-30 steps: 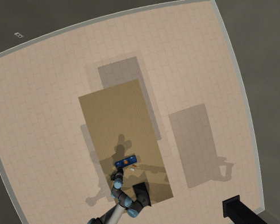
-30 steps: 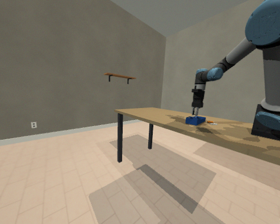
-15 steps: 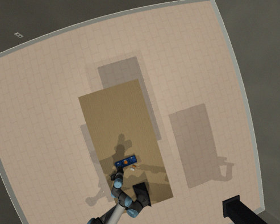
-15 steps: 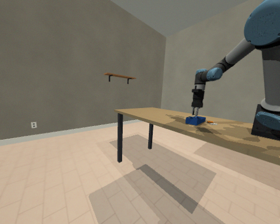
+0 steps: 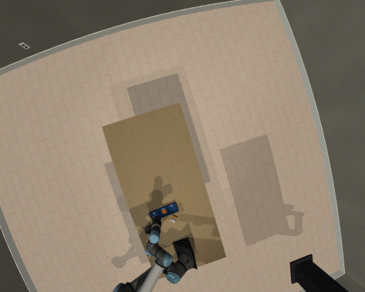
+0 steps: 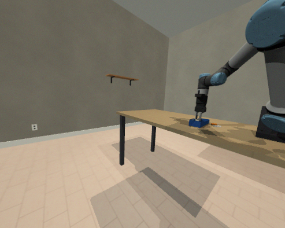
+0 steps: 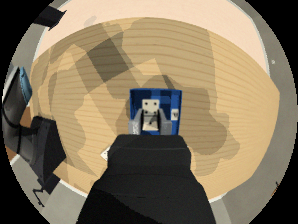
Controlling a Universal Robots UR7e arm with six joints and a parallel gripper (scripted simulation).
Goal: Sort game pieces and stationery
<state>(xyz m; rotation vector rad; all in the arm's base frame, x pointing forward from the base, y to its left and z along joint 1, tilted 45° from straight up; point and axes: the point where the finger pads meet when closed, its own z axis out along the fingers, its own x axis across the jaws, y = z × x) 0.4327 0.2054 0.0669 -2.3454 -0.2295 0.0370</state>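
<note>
The orange stick is 6 cm behind my hand, 17 cm to the right of it and 6 cm below it. The rest, counted from my hand: orange block 4 cm ahead, 8 cm to the right, 5 cm below.
</note>
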